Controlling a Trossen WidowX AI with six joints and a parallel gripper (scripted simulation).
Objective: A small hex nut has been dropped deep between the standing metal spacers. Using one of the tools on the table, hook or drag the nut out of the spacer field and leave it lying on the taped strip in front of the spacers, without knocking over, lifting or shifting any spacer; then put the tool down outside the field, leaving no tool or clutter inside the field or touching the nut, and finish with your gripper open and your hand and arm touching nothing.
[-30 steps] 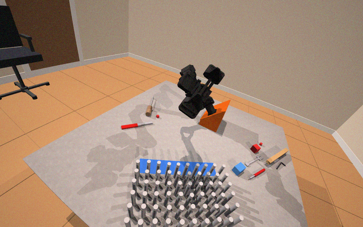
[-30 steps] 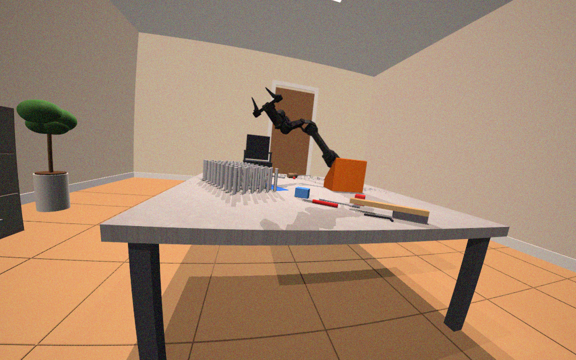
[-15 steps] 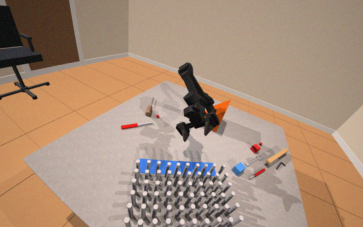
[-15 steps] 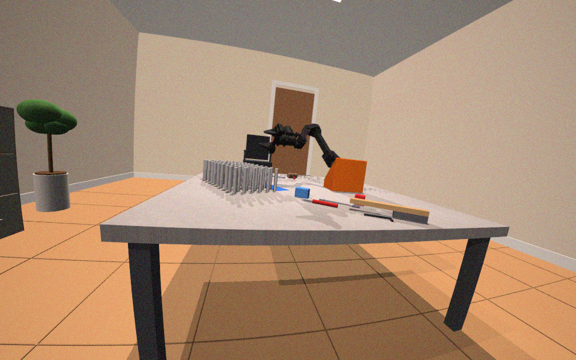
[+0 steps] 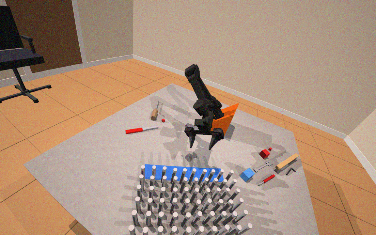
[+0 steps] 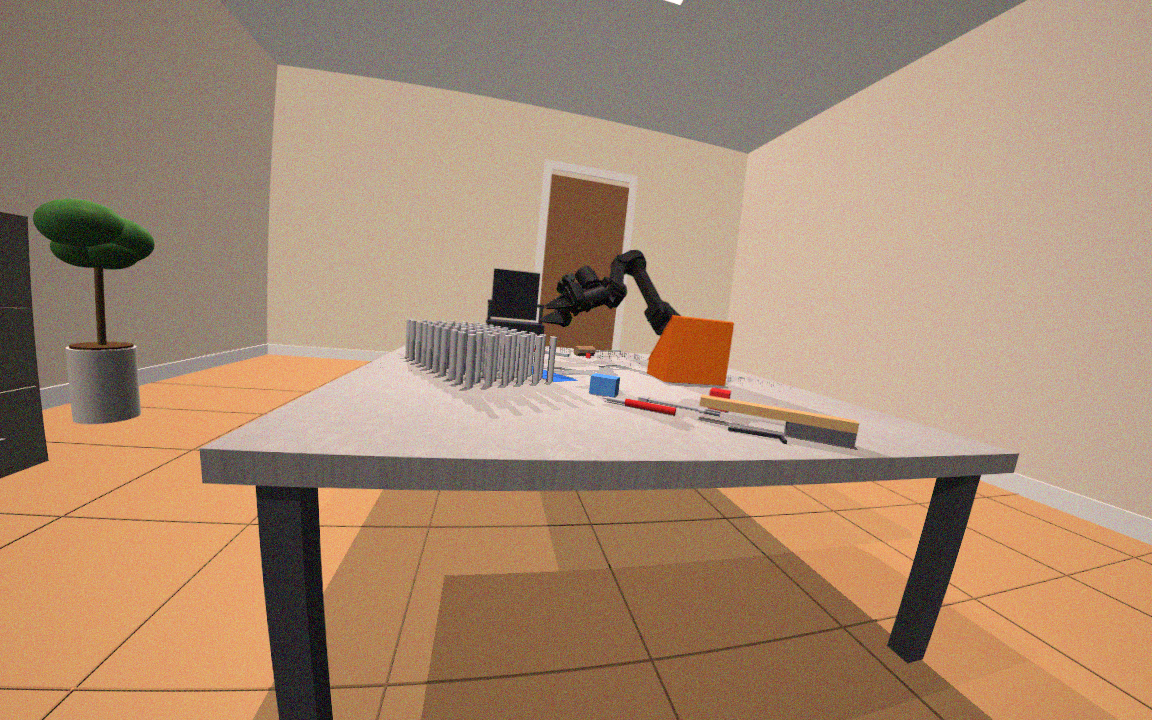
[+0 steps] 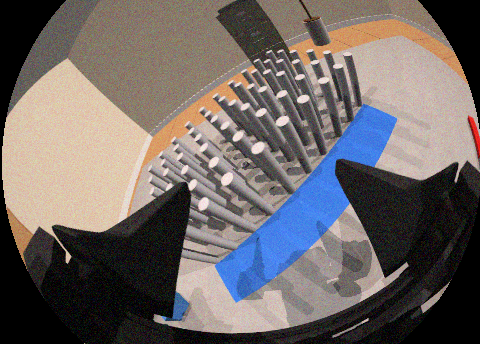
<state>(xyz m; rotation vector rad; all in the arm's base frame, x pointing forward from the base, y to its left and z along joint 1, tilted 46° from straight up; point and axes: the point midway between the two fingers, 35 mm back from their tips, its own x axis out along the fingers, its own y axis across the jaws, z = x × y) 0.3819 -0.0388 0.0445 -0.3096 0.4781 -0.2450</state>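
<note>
Right now my gripper tip is 39 cm past the hook tool, 42 cm to the left of it and 15 cm above it. From my gripper tip the other things lie so: blue cube (8 cm behind, 29 cm to the left, 14 cm below); then red screwdriver (9 cm behind, 39 cm to the left, 15 cm below); then blue taped strip (4 cm ahead, 2 cm to the right, 16 cm below).
</note>
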